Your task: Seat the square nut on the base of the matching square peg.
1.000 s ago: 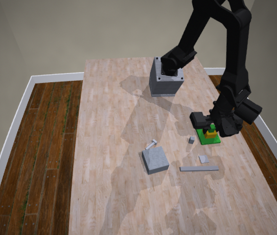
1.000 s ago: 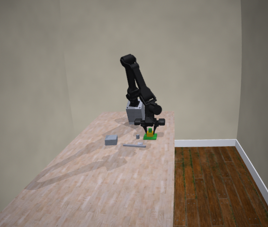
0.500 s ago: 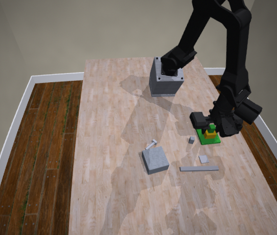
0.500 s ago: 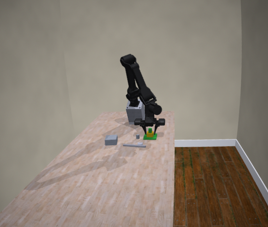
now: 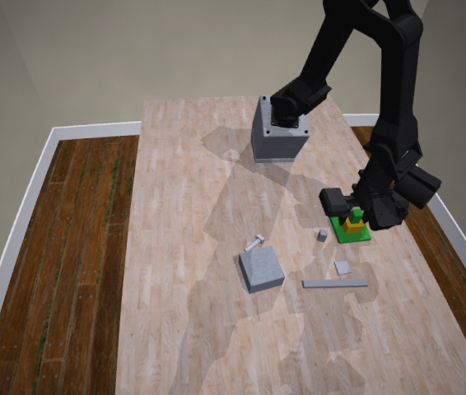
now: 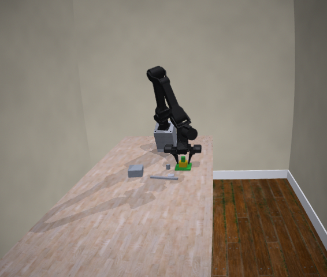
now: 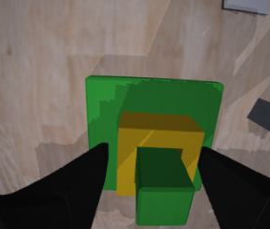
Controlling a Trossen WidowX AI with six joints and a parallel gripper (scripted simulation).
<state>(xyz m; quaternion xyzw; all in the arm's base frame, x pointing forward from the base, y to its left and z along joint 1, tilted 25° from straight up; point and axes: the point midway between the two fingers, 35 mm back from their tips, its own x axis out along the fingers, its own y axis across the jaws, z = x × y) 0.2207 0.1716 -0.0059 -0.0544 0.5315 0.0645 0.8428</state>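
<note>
The grey cube lies 4 cm ahead of my hand, 7 cm to the right of it and 4 cm below it. Round my hand: flat grey square 11 cm ahead, 3 cm to the right, 5 cm below; bolt 6 cm ahead, 22 cm to the right, 5 cm below; long grey bar 15 cm ahead, 5 cm to the right, 5 cm below.
</note>
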